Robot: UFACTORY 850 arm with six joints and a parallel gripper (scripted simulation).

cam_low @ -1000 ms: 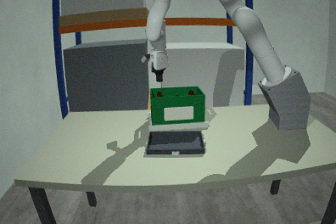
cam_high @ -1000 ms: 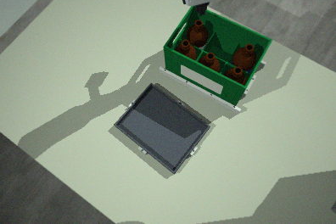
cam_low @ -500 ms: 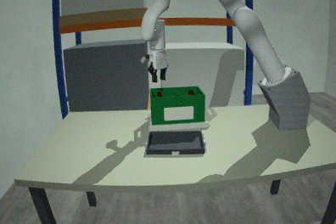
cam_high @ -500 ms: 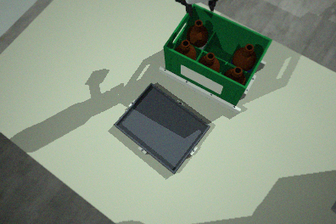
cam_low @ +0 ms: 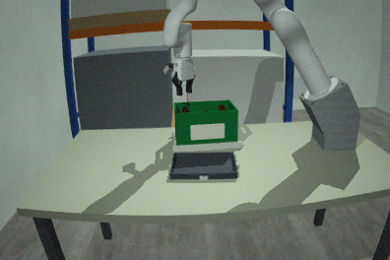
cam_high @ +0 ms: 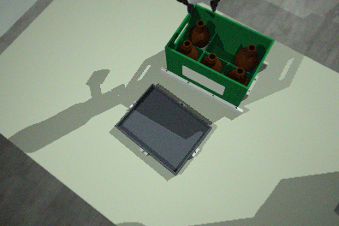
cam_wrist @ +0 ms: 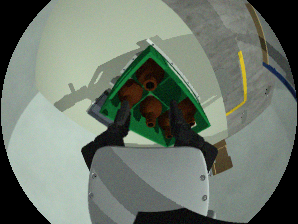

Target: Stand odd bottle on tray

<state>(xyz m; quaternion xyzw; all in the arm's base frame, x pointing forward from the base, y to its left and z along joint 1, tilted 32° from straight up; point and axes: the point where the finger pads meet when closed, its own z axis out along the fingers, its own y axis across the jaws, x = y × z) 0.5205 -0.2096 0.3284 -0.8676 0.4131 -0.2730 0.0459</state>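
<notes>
My hand is 160 mm above the green crate, 80 mm past it and 50 mm to the right of it. Round my hand: dark grey tray 320 mm to the left, 230 mm below.
</notes>
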